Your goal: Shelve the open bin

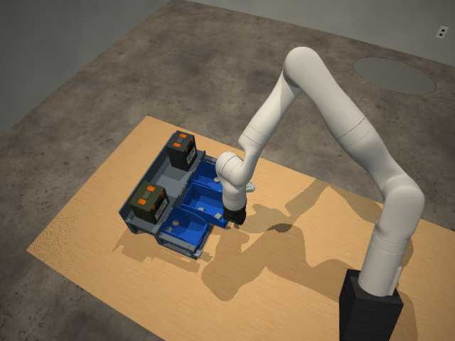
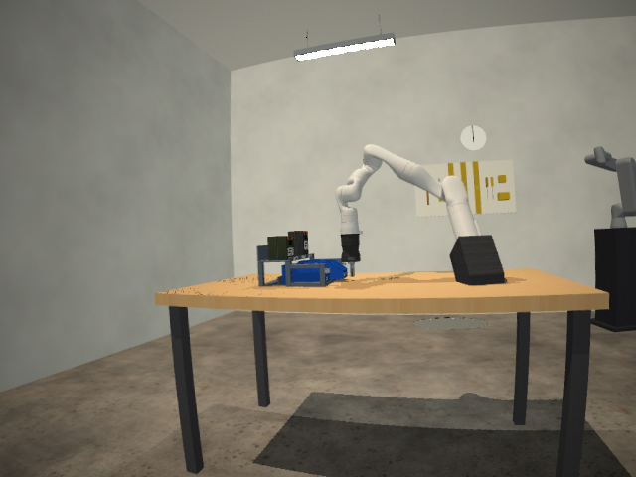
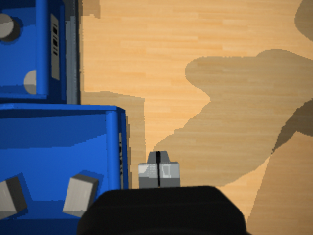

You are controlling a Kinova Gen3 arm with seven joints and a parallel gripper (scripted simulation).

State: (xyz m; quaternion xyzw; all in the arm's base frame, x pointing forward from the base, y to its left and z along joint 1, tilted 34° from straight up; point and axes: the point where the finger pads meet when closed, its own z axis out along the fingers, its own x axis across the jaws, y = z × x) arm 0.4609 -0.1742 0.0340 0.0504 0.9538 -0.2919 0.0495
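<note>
My gripper is now 8 cm short of the shelf lip, 3 cm above it and 1 cm to the left of it. The rest, counted from my hand: green box 28 cm ahead, 12 cm above, 8 cm to the left; black box 25 cm ahead, 15 cm to the right, 13 cm above.
</note>
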